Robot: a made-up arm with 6 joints.
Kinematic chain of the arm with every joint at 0, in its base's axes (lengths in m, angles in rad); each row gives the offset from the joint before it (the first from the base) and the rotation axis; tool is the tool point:
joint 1: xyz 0 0 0.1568 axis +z
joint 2: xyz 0 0 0 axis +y
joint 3: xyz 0 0 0.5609 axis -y
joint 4: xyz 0 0 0 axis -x
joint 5: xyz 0.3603 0 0 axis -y
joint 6: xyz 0 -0.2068 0 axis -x
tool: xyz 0 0 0
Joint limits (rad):
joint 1: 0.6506..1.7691
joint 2: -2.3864..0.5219
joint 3: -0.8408..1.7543
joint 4: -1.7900..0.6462
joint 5: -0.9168..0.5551
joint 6: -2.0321..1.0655
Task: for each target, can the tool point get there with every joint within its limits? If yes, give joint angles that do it. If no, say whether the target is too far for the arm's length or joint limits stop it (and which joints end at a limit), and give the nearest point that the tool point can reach.
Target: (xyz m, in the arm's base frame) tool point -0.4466 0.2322 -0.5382
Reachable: no: joint limits stop it (at a limit: joint 1, joint 2, joint 3, joint 4) | nearest point -0.2777 -0.4189 -0.6220 | short by 0.678 m
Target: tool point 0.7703 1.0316 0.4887
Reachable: no: too far | nearest point 0.4130 0.5531 0.5801 | short by 0.604 m
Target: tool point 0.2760 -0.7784 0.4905
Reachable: yes | joints 1.6770 -1.4654 0.6243 0.3814 -0.4676 -1.3497
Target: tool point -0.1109 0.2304 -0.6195
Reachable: no: joint limits stop it (at a limit: joint 1, joint 2, joint 3, joint 4) | nearest point -0.2777 -0.4189 -0.6220 | short by 0.670 m
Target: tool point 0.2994 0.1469 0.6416
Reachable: yes | joints 1.1146 -0.1638 -0.4467 0.1620 -0.5552 -0.5632
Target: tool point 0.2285 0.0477 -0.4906
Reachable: no: joint limits stop it (at a limit: joint 1, joint 2, joint 3, joint 4) | nearest point 0.2554 -0.4328 -0.6220 | short by 0.499 m
